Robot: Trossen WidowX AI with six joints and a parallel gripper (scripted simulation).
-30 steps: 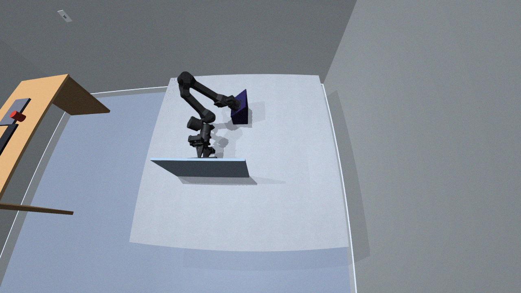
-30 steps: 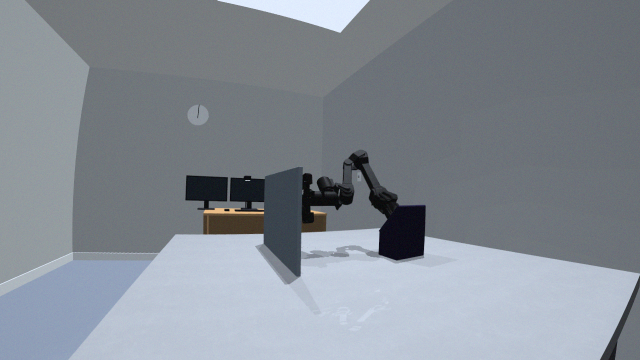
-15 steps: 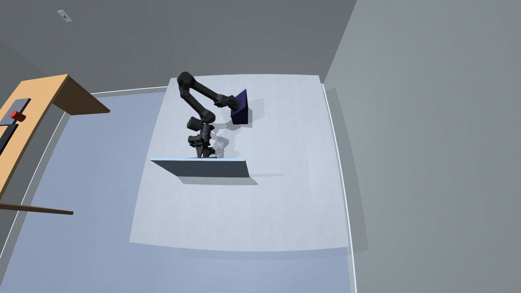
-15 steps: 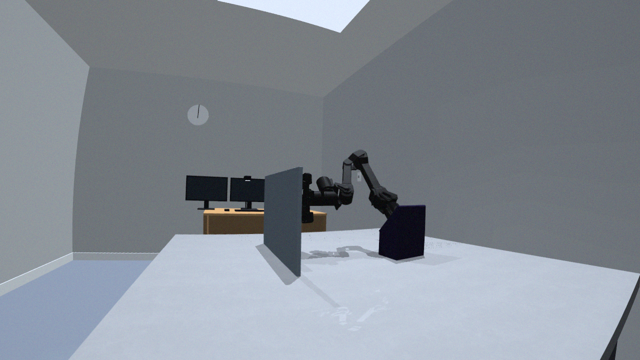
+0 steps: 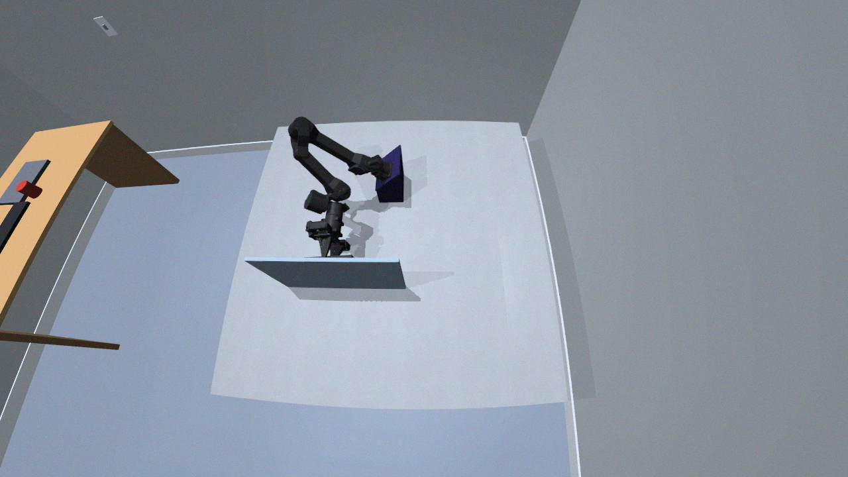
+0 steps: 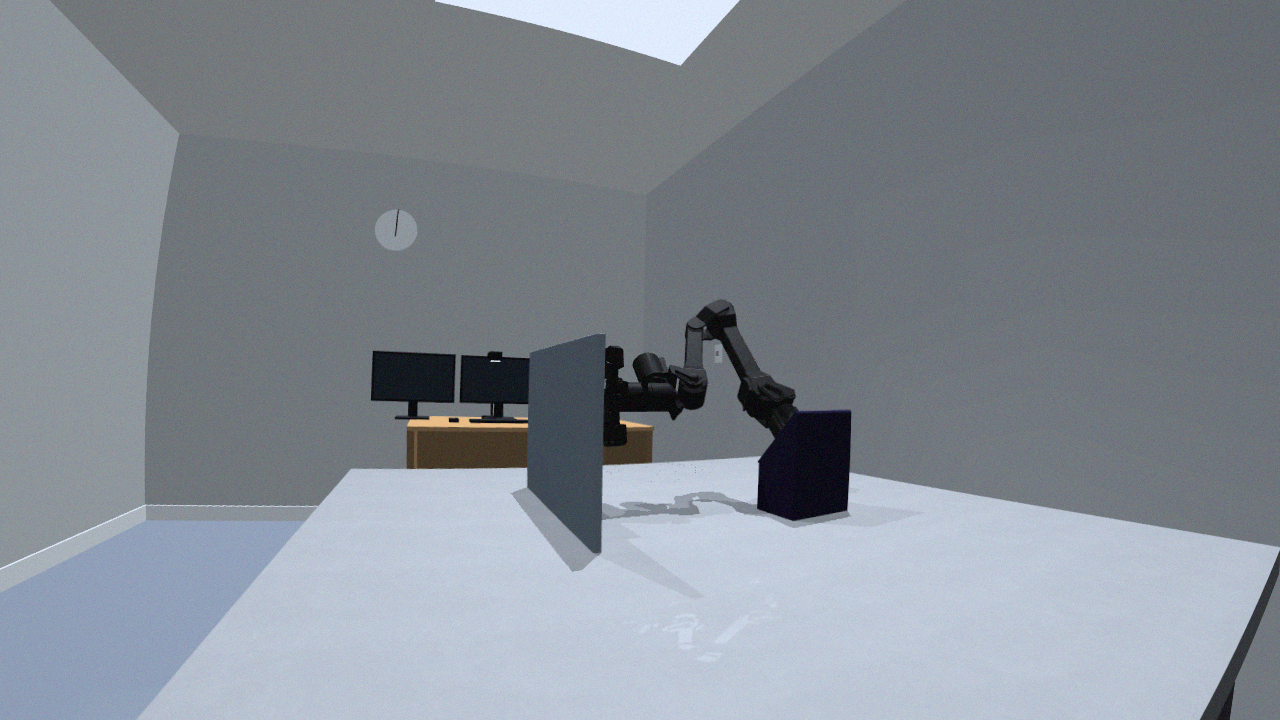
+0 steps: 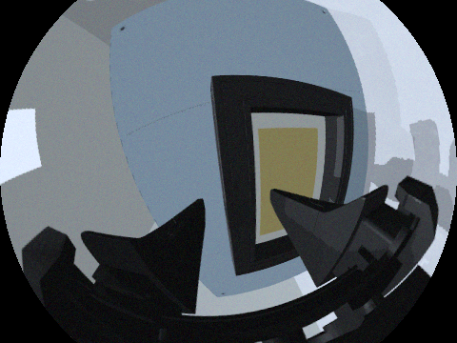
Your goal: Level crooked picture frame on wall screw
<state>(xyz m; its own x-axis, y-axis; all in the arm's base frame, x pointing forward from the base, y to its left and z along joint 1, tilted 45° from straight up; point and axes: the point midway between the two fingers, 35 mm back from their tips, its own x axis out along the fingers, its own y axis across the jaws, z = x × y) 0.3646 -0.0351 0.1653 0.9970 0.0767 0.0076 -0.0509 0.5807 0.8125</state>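
The picture frame is 10 mm ahead of my gripper tip, 10 mm to the left of it and 50 mm below it. Also, from my gripper tip: wall panel: 20 mm ahead, 60 mm below.
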